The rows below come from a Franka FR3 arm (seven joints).
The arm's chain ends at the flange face. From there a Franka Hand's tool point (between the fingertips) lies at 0.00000 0.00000 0.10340 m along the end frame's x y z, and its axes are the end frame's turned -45 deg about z.
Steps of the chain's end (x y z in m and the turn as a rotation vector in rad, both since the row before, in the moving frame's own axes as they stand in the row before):
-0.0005, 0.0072, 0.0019, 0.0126, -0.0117, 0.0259
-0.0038, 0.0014, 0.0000, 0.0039, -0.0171, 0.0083
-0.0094, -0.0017, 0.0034, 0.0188, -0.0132, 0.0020
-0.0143, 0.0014, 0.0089, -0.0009, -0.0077, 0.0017
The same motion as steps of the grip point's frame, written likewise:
-0.0054, 0.0030, 0.0019, 0.0172, 0.0006, 0.0259
-0.0046, -0.0032, 0.0000, 0.0148, -0.0093, 0.0083
-0.0050, -0.0102, 0.0034, 0.0226, 0.0040, 0.0020
-0.0117, -0.0096, 0.0089, 0.0048, -0.0061, 0.0017

